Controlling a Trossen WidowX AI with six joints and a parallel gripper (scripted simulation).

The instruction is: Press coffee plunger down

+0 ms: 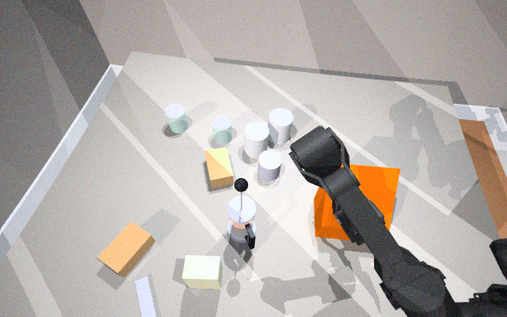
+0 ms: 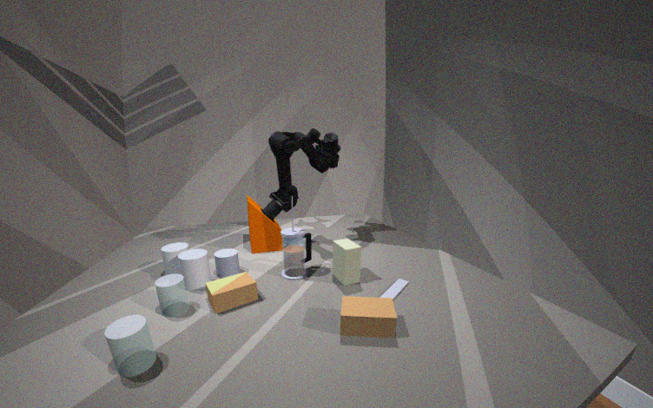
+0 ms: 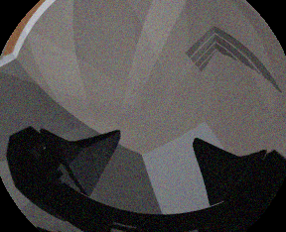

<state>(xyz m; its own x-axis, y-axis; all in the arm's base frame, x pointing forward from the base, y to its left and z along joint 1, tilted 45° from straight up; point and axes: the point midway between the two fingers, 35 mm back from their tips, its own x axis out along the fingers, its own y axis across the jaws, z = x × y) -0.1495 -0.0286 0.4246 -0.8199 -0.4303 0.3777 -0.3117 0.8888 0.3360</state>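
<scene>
Now: gripper tip 420 mm short of the coffee press, 230 mm to the left of it and 350 mm above it. The rest, counted from my gripper tip: pale box 510 mm ahead, 110 mm to the right, 420 mm below; flat white strip 640 mm ahead, 40 mm to the right, 470 mm below.
</scene>
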